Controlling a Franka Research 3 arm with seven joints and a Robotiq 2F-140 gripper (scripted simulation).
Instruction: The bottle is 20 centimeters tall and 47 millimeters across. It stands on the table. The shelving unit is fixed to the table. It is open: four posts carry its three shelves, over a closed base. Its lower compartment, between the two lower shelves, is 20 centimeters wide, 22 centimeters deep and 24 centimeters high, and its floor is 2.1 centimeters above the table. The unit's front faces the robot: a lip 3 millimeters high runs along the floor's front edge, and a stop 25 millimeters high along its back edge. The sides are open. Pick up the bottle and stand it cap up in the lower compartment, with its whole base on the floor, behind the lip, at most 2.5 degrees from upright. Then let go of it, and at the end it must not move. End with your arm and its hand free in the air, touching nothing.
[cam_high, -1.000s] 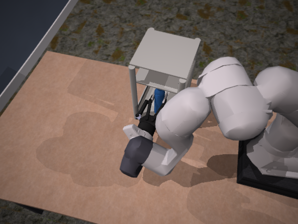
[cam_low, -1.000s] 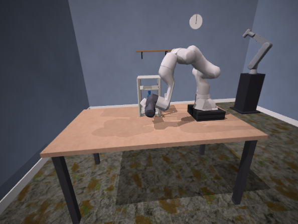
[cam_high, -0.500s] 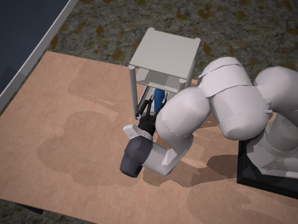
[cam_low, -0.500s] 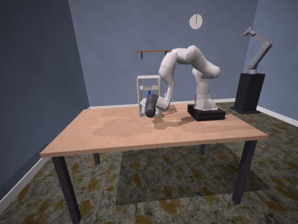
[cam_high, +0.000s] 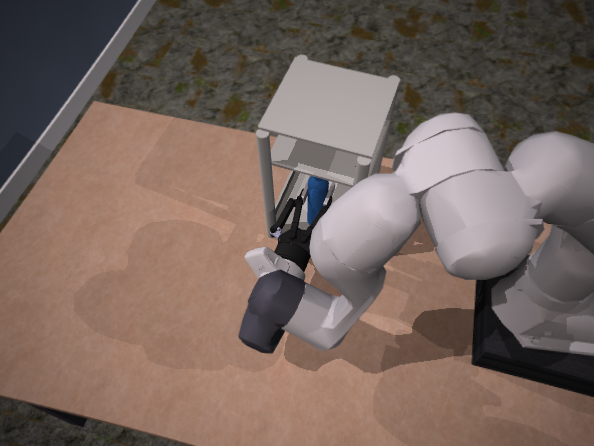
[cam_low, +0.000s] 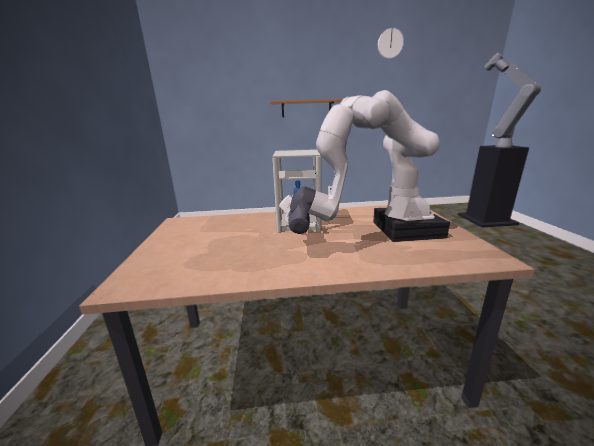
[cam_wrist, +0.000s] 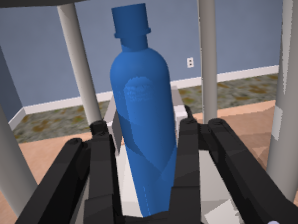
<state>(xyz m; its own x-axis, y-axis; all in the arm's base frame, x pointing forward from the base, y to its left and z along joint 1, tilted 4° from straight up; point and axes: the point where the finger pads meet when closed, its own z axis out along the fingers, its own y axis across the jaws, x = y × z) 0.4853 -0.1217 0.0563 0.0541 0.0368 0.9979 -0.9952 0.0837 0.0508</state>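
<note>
My hand is 6 cm to the left of the grey shelving unit and 3 cm below it.
</note>
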